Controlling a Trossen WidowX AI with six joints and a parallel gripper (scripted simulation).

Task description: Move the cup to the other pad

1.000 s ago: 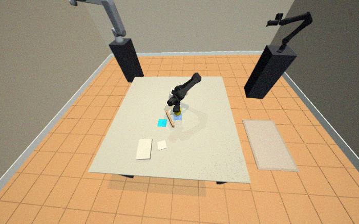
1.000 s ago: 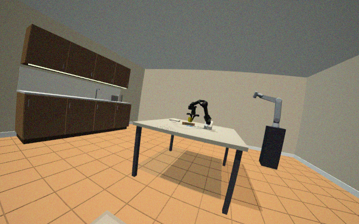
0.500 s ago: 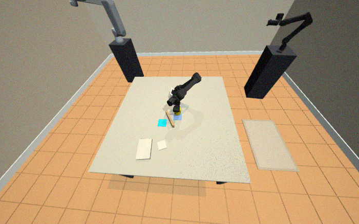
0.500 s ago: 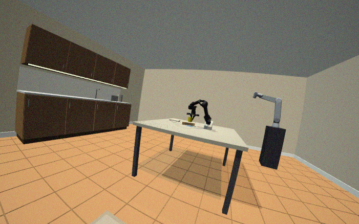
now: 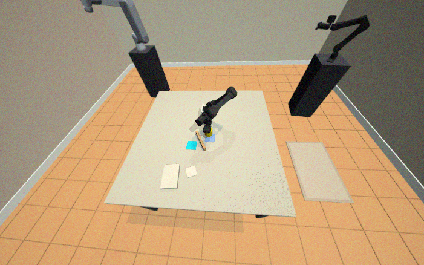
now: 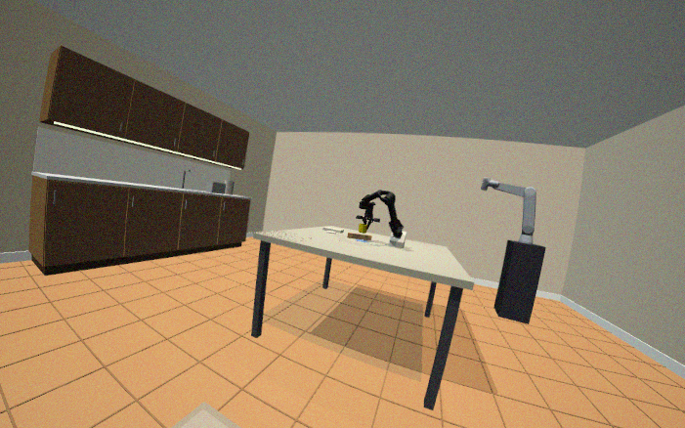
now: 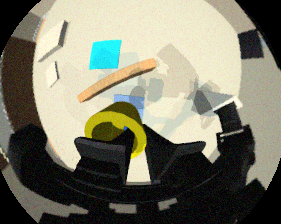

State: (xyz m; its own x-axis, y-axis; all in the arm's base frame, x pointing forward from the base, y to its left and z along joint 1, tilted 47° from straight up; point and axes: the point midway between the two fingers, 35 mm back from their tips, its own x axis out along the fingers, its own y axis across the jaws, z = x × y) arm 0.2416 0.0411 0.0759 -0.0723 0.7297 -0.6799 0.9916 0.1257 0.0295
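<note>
The wooden bar lies 7 cm ahead of my gripper tip, 6 cm to the right of it and 9 cm below it. From my gripper tip the other things lie so: yellow cup (2 cm ahead); then light blue pad (2 cm ahead, 1 cm to the left, 11 cm below).
</note>
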